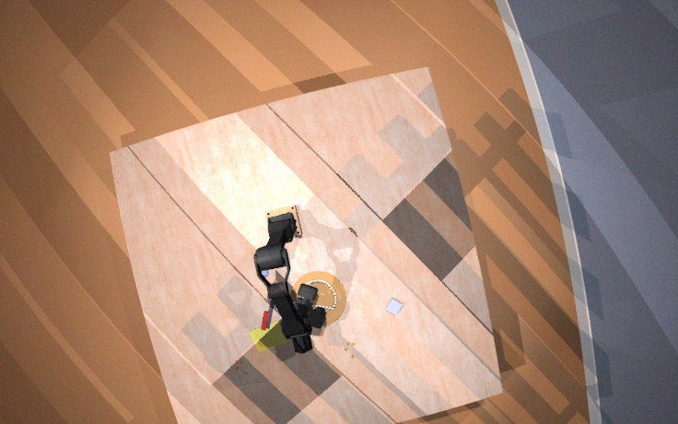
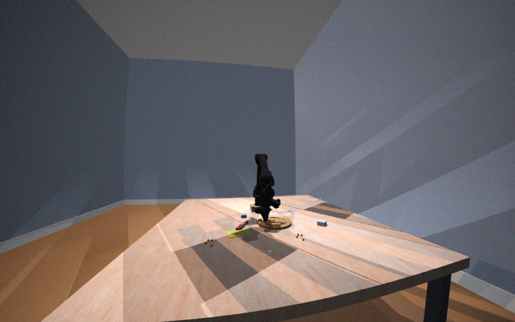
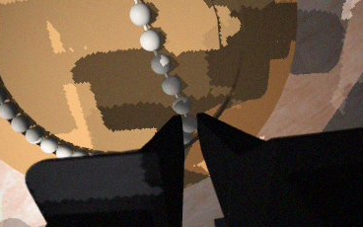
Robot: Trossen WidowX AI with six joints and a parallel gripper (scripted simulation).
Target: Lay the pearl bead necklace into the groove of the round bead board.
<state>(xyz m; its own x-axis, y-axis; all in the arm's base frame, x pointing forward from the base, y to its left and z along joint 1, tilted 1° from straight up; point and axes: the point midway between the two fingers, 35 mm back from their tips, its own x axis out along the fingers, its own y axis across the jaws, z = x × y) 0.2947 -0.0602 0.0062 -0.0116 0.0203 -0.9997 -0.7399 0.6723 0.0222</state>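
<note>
The round bead board lies 60 mm to the left of my gripper tip and 10 mm below it. From my gripper tip the other things lie so: blue block 170 mm behind, 90 mm to the right, 10 mm below; then yellow note 60 mm ahead, 170 mm to the right, 20 mm below; then red marker 10 mm behind, 140 mm to the right, 10 mm below.
</note>
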